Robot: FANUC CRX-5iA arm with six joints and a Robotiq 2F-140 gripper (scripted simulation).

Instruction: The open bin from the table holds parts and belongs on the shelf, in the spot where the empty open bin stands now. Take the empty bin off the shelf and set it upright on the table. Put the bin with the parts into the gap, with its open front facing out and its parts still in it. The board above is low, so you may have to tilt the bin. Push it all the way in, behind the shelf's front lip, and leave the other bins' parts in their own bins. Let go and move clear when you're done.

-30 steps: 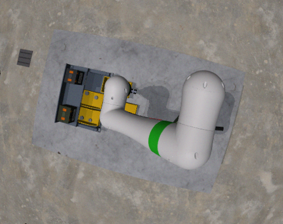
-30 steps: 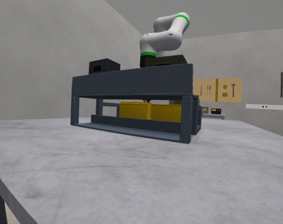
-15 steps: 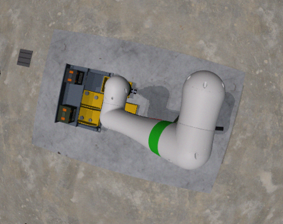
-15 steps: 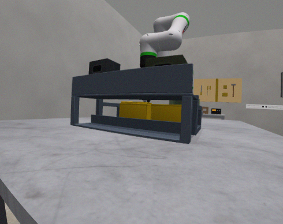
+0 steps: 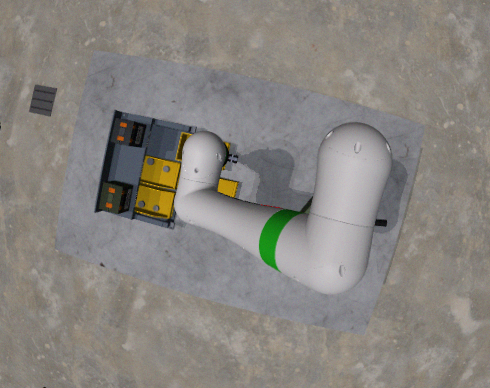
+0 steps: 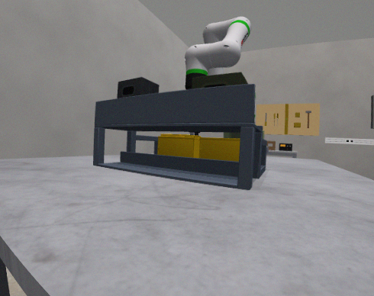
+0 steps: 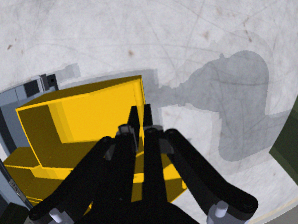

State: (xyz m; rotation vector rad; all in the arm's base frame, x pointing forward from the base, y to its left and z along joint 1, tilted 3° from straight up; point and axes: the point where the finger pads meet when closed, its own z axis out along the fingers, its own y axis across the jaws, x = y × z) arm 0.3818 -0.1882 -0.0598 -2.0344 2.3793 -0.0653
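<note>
Now: hand 90 mm short of the grey part, 100 mm to the right of it and 60 mm above it. Also, from my hand: dark shelf 280 mm ahead, 70 mm to the left, 10 mm below; then black box 330 mm ahead, 60 mm to the right, 80 mm above.
</note>
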